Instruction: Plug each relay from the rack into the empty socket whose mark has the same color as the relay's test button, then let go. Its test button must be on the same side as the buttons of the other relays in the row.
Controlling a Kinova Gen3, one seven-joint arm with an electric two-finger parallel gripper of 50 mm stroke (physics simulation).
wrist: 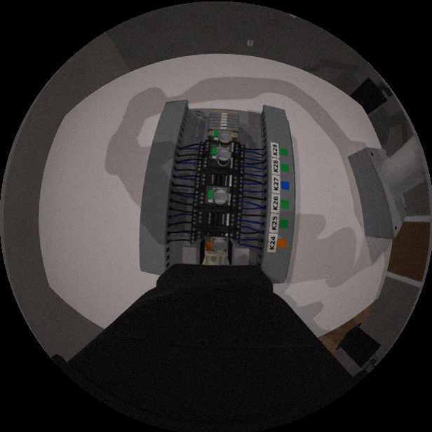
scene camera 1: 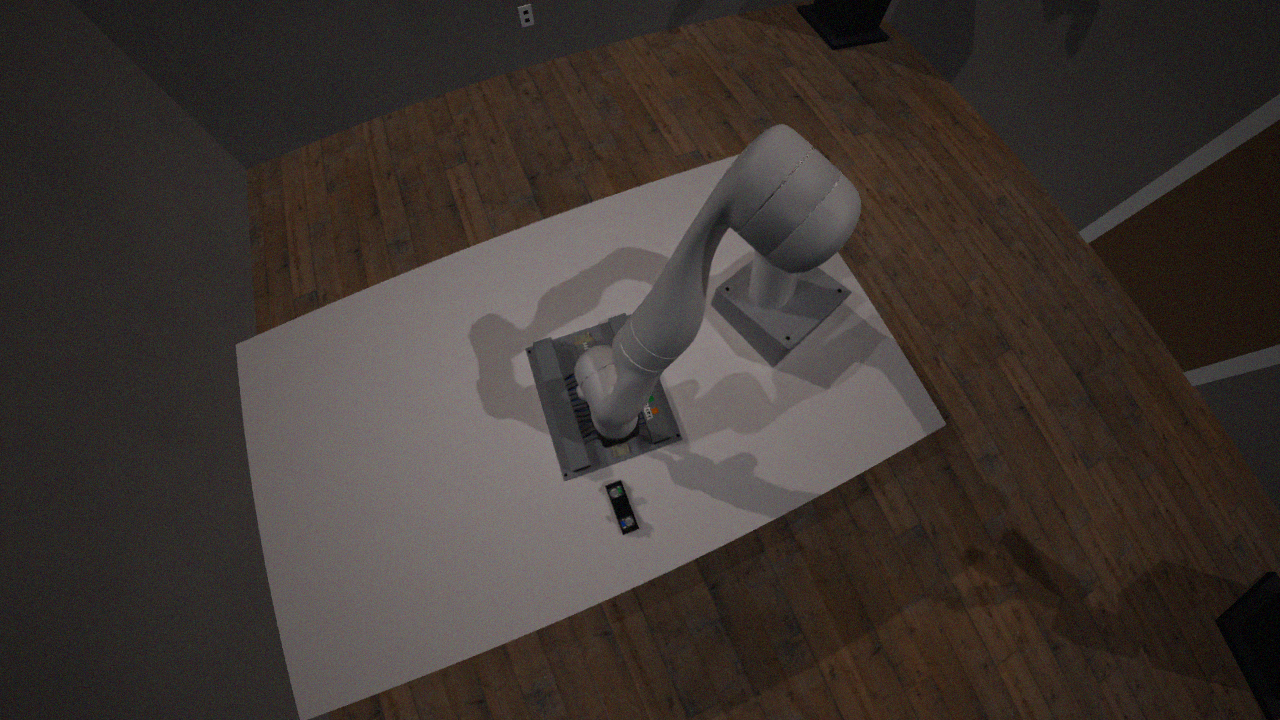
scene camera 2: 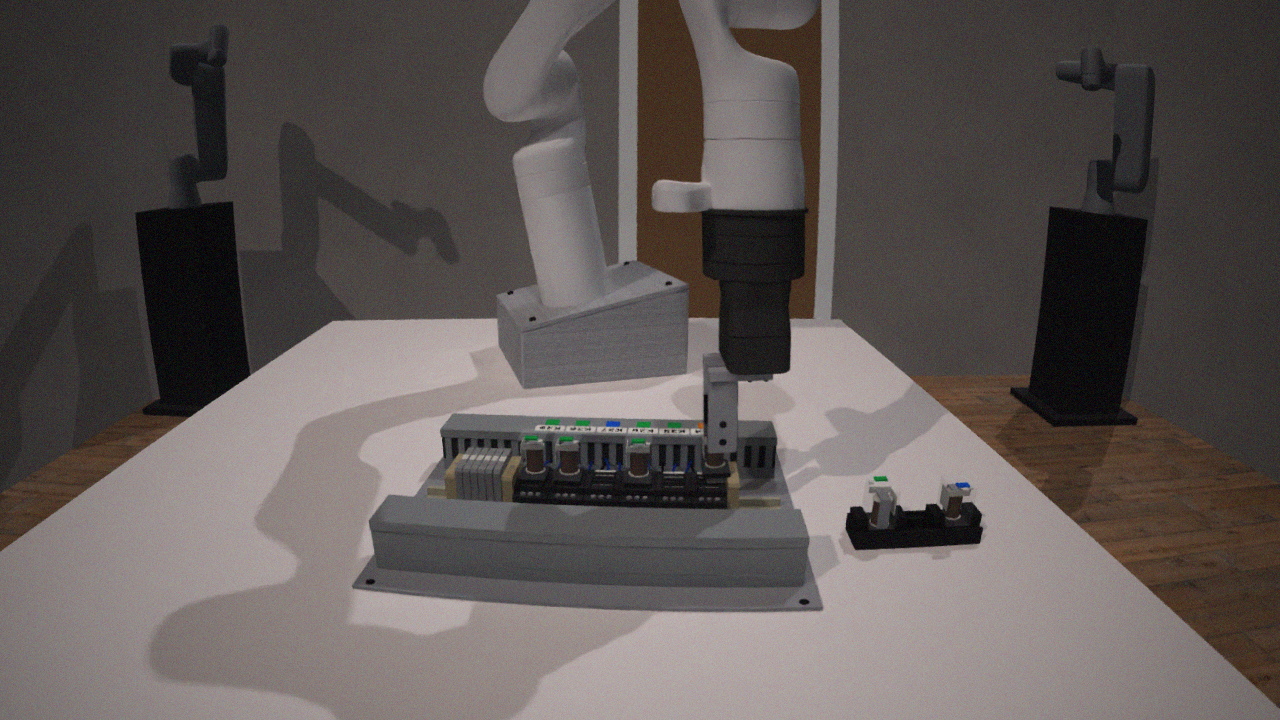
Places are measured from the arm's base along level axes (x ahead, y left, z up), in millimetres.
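Where they show: gripper, fingertip midpoint: [scene camera 2: 719, 442]; arm's base, origin of the base link: [scene camera 1: 768, 292] [scene camera 2: 576, 296].
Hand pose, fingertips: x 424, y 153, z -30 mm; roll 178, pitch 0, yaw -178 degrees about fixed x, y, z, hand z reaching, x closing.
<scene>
Things, the pixels of their centre, and the offset from my fingertips.
- orange-button relay, body centre: [scene camera 2: 715, 452] 3 mm right, 0 mm ahead, 8 mm down
- black rack, body centre: [scene camera 2: 915, 523] [scene camera 1: 621, 507] 155 mm left, 44 mm ahead, 52 mm down
- green-button relay, body centre: [scene camera 2: 879, 508] [scene camera 1: 616, 492] 123 mm left, 44 mm ahead, 37 mm down
- blue-button relay, body centre: [scene camera 2: 954, 505] [scene camera 1: 627, 522] 187 mm left, 44 mm ahead, 37 mm down
My gripper [scene camera 2: 718, 452] [wrist: 216, 248] is shut on the orange-button relay [scene camera 2: 714, 460] [wrist: 218, 243] at the K24 socket, beside the orange mark [wrist: 282, 243]. The relay looks upright and about level with the row; its pins are hidden. Its orange button [wrist: 209, 246] is on the left in the wrist view, like the row's green buttons. Green-button relays stand at K26 [wrist: 220, 196], K28 [wrist: 223, 156] and K29 [wrist: 225, 138]. The K25 socket [wrist: 218, 218] and blue-marked K27 socket [wrist: 220, 180] are empty. The black rack [scene camera 1: 622, 507] [scene camera 2: 913, 537] holds a green-button relay [scene camera 1: 615, 491] [scene camera 2: 882, 508] and a blue-button relay [scene camera 1: 627, 522] [scene camera 2: 953, 504].
Grey wire ducts [scene camera 2: 590, 546] [wrist: 162, 200] [wrist: 280, 200] run along both sides of the relay row. Grey terminal blocks [scene camera 2: 483, 476] [wrist: 223, 121] stand at the row's far end from K24. The arm's base block [scene camera 1: 778, 313] [scene camera 2: 599, 344] stands on the table behind the panel in scene camera 2.
</scene>
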